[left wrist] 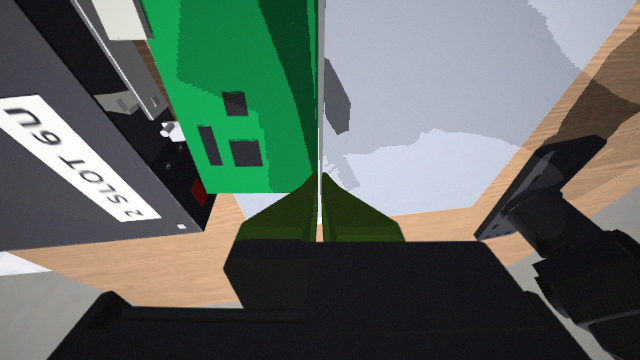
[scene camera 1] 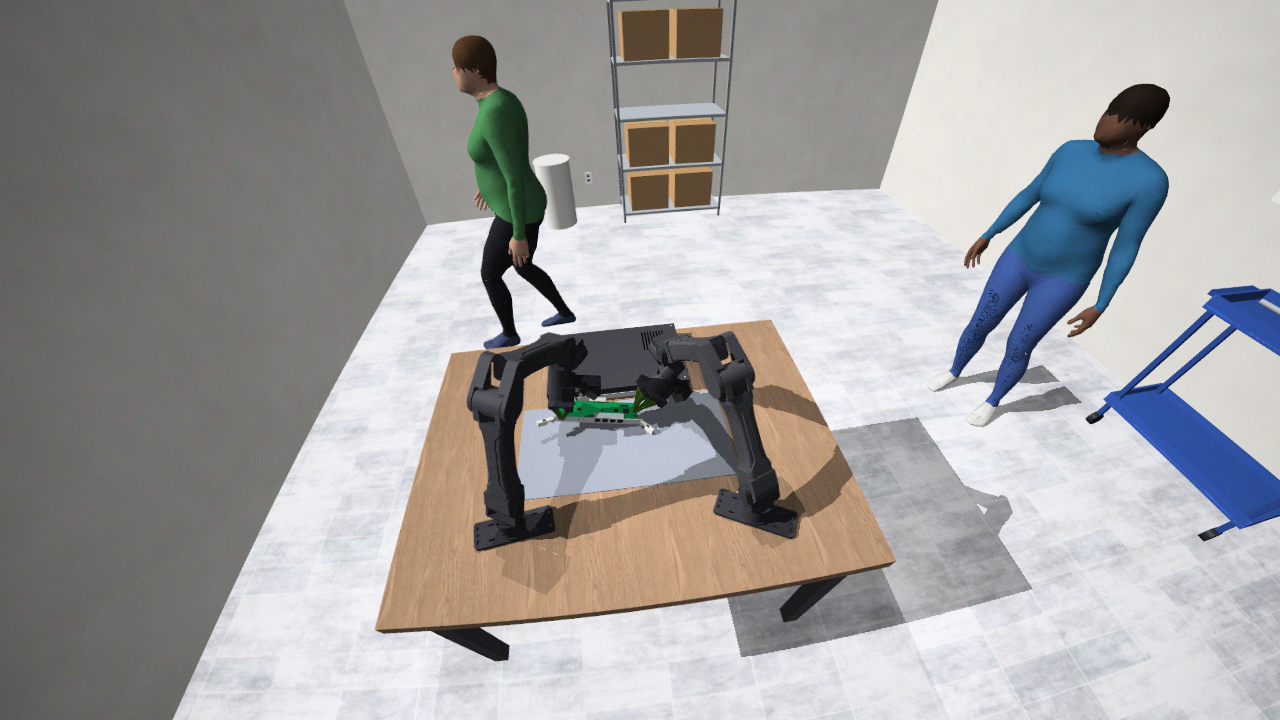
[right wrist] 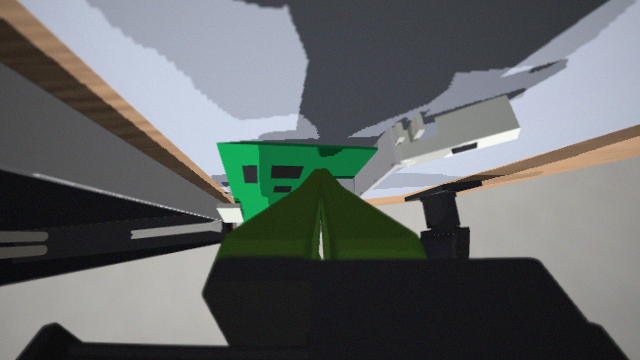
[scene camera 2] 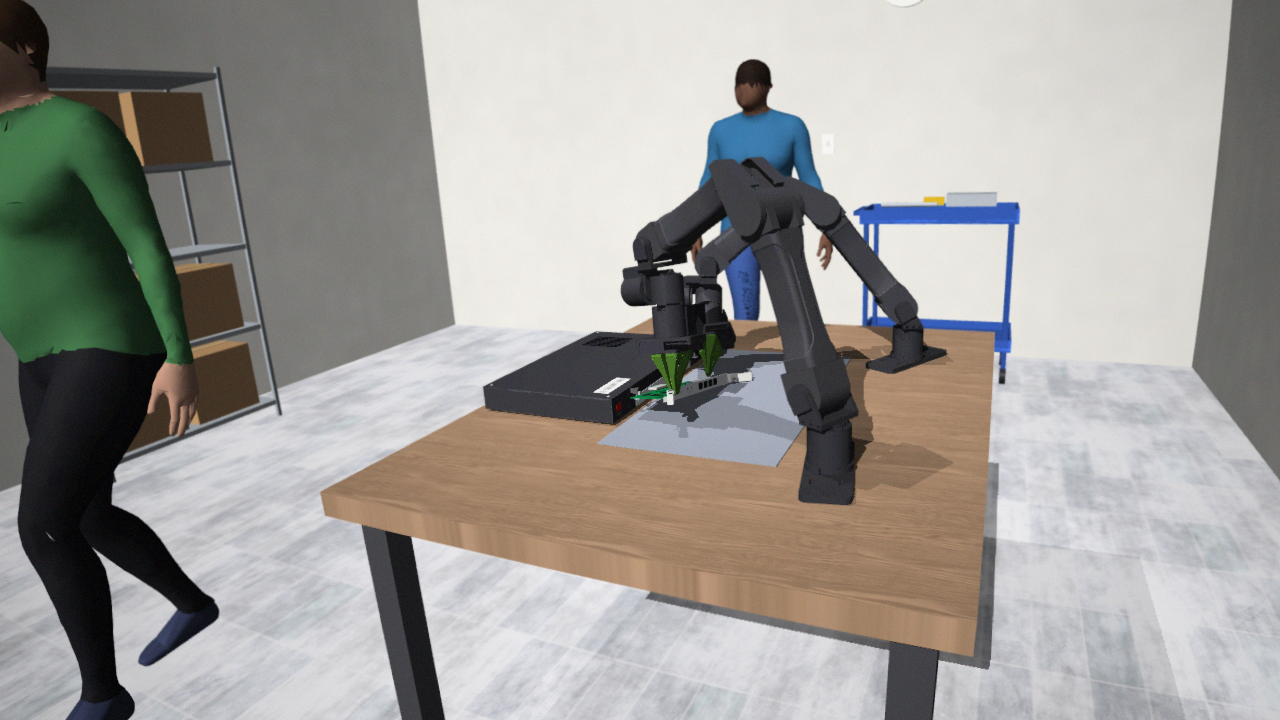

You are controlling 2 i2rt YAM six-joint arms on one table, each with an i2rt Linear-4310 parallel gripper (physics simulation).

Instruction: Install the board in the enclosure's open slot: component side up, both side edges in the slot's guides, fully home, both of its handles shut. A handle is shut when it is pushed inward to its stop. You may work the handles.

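Places are measured from the left arm's base along level axes (x ahead, y left, z up), in metres.
Pixels of known places: left gripper, fingertip midpoint: (left wrist: 319, 180) (scene camera 1: 561, 418) (scene camera 2: 675, 394); right gripper, fingertip midpoint: (scene camera 1: 633, 411) (right wrist: 320, 179) (scene camera 2: 708, 375); left arm's base, origin of the base link: (left wrist: 521, 197) (scene camera 1: 514, 528) (right wrist: 436, 190) (scene camera 2: 828, 472); right arm's base, origin of the base link: (scene camera 1: 754, 513) (scene camera 2: 907, 360).
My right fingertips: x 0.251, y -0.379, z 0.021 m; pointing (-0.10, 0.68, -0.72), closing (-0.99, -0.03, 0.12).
For each thing: its top centre in the pictures, then the offset to it from my right fingertips. "pt": a spot on its surface instead. Level surfaces: height alone.
- black enclosure, middle of its top: (scene camera 2: 605, 359) (scene camera 1: 615, 357) dz +0.029, dx +0.211, dy +0.003 m
- grey mat, its level: dz -0.019 m
- green board, surface spot: (scene camera 1: 602, 407) pt dz +0.001, dx +0.044, dy +0.085 m
- board's right end, surface spot: (right wrist: 286, 170) pt dz -0.010, dx +0.019, dy +0.016 m
- grey handle, middle of its top: (right wrist: 479, 148) (scene camera 2: 744, 372) dz +0.000, dx -0.067, dy -0.028 m
The black enclosure (scene camera 1: 617, 357) lies at the back of the table, its open front facing the grey mat (scene camera 1: 617, 452). The green board (scene camera 1: 602, 407) sits component side up at the slot mouth, most of it still outside. In the left wrist view the board (left wrist: 232, 103) is beside the enclosure's labelled front (left wrist: 76, 156). My left gripper (left wrist: 319, 180) is shut on the board's thin front plate at its left end. My right gripper (right wrist: 320, 179) is shut, its tips over the board's right end (right wrist: 286, 170). A grey handle (right wrist: 447, 134) there stands swung outward.
Both arm bases stand on the wooden table at the mat's front corners (scene camera 1: 515, 527) (scene camera 1: 756, 515). A person in green (scene camera 1: 506, 187) walks behind the table and a person in blue (scene camera 1: 1065, 250) stands at the right. A blue cart (scene camera 1: 1199, 429) stands far right.
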